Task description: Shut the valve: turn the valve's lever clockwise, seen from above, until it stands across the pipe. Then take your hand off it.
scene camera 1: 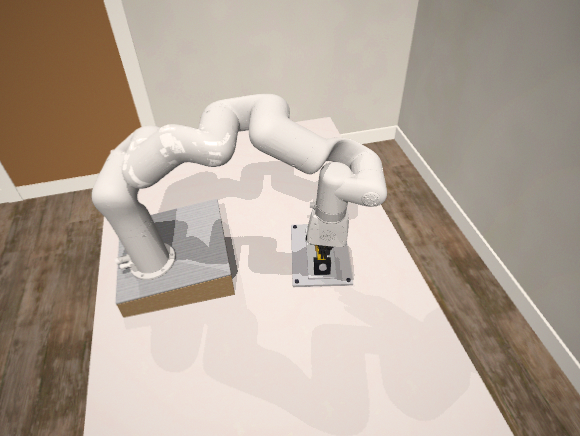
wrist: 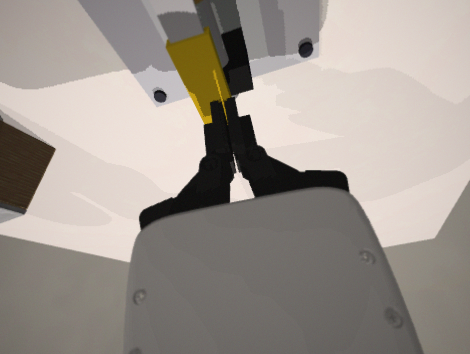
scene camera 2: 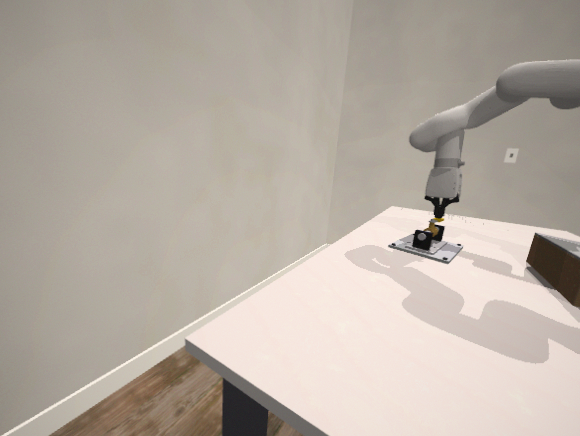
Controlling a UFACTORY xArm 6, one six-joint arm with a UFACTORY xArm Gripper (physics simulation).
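The valve's yellow lever (scene camera 1: 319,252) (scene camera 2: 438,219) (wrist: 200,70) stands aslant, turned a little away from the line of the pipe. Its free end points toward the near black end block (scene camera 1: 317,271) (scene camera 2: 423,245) (wrist: 240,75), off to one side of it. The valve sits on a grey base plate (scene camera 1: 300,260) (scene camera 2: 450,254) (wrist: 125,40). My gripper (scene camera 1: 326,253) (scene camera 2: 439,216) (wrist: 226,115) is shut with nothing between its fingers. It points down, its fingertips low beside the lever's free end and seemingly against its side. The gripper body hides the far part of the valve in scene camera 1.
The arm stands on a box (scene camera 1: 200,262) (scene camera 2: 555,265) (wrist: 22,165) to the left of the valve in scene camera 1. Dark bolts (scene camera 1: 297,281) (wrist: 160,95) mark the plate's corners. The pale table (scene camera 1: 150,400) (scene camera 2: 325,350) bears the box and the valve; walls rise beyond its edges.
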